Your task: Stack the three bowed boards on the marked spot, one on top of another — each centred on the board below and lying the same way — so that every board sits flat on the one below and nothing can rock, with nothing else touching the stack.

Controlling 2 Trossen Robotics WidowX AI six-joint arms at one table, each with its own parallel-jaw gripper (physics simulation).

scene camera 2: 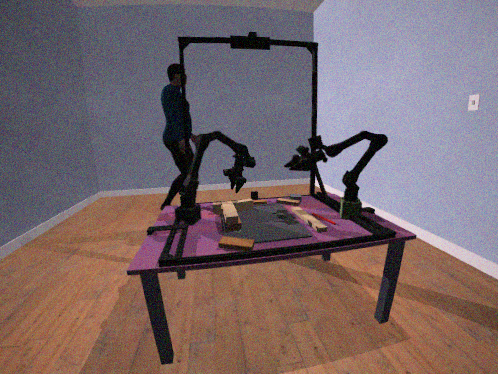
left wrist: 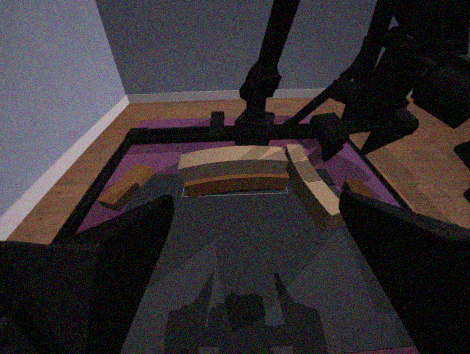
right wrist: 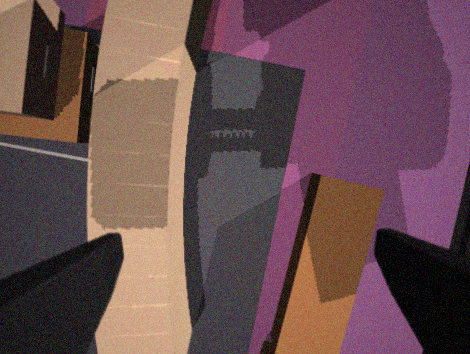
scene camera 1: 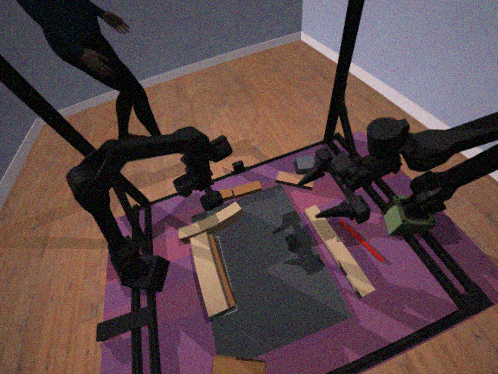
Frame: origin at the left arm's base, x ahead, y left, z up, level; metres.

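Seen in the pictures: left gripper, between the fingertips: (scene camera 2: 286, 167) (left wrist: 256, 201) (scene camera 1: 306, 200); right gripper, between the fingertips: (scene camera 2: 233, 191) (left wrist: 343, 157) (right wrist: 249, 243); left arm's base, origin of its link: (scene camera 2: 350, 200) (scene camera 1: 414, 209); right arm's base, origin of its link: (scene camera 2: 187, 206) (left wrist: 255, 116) (scene camera 1: 139, 269).
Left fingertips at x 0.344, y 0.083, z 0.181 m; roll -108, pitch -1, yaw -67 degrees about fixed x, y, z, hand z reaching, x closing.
Pixels of each thing's top centre, then the offset from my left fingertips to it. "*": a spot on its surface instead.
- orange-brown bowed board, centre of its top: (left wrist: 234, 169) (scene camera 1: 212, 269) 0.218 m down, 0.269 m ahead, 0.134 m left
- marked spot's white outline, a spot on its surface: (right wrist: 45, 151) * 0.267 m down, 0.277 m ahead, 0.039 m left
- long pale strip, centre of its top: (scene camera 1: 336, 245) (scene camera 2: 307, 216) 0.251 m down, 0.115 m back, 0.017 m left
- red stick, centre of its top: (scene camera 1: 360, 239) 0.267 m down, 0.198 m back, 0.013 m right
- grey block, centre of its top: (scene camera 1: 305, 162) 0.237 m down, 0.027 m back, 0.324 m right
An orange-brown bowed board (scene camera 1: 223, 275) (left wrist: 237, 185) (right wrist: 30, 127) lies on the marked spot's white outline (left wrist: 235, 194) (right wrist: 45, 151). A pale bowed board (scene camera 1: 207, 280) (scene camera 2: 230, 214) (left wrist: 232, 154) lies over it, offset towards the picture's left in scene camera 1. Another pale bowed board (scene camera 1: 210, 222) (left wrist: 314, 181) (right wrist: 132, 150) lies crosswise by the stack's far end; contact is unclear. My right gripper (scene camera 1: 199, 194) (scene camera 2: 237, 188) (right wrist: 249, 243) is open and empty above this board, one finger overlapping it in the wrist view. My left gripper (scene camera 1: 311, 200) (scene camera 2: 290, 165) (left wrist: 256, 201) is open and empty, raised at the right.
A long pale strip (scene camera 1: 337, 247) (scene camera 2: 307, 218) and red stick (scene camera 1: 361, 241) lie at the right. Orange blocks (scene camera 1: 247, 189) (scene camera 1: 239, 364) (scene camera 2: 236, 243) (right wrist: 340, 240) lie behind the crosswise board and at the front. A grey block (scene camera 1: 305, 163) stands far right; a green block (scene camera 1: 395, 220) stands by my left arm.
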